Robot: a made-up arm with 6 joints.
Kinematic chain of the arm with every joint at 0, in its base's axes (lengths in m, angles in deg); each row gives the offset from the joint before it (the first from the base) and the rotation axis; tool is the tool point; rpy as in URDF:
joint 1: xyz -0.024 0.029 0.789 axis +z
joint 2: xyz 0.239 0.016 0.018 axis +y
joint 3: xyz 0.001 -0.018 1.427 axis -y
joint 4: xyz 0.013 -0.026 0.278 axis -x
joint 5: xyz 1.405 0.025 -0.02 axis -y
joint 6: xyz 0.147 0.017 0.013 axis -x
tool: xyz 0.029 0.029 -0.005 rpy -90 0 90
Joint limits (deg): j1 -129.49..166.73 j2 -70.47..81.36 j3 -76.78..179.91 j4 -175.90..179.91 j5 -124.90..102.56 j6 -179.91..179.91
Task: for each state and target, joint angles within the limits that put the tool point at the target. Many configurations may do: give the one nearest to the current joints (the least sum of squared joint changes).
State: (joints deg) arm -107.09 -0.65 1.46 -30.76 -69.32 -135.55
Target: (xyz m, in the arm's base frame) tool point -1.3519 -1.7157 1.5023
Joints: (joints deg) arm -129.24 22.94 -6.34 -29.01 -67.48 -135.61
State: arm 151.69 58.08 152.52 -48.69 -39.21 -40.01
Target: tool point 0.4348 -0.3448 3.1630
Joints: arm 149.99 17.36 149.43 -49.24 -36.88 -40.35
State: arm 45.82 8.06 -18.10 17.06 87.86 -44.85
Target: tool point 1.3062 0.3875 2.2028
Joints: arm 11.93 -12.41 -28.88 15.00 91.66 -45.66
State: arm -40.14 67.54 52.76 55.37 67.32 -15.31
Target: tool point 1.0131 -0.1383 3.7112
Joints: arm -13.59 15.56 79.59 44.01 31.43 -10.37
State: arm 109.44 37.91 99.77 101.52 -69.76 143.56
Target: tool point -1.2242 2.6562 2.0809
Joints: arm 118.77 67.24 84.62 99.77 -69.07 143.54
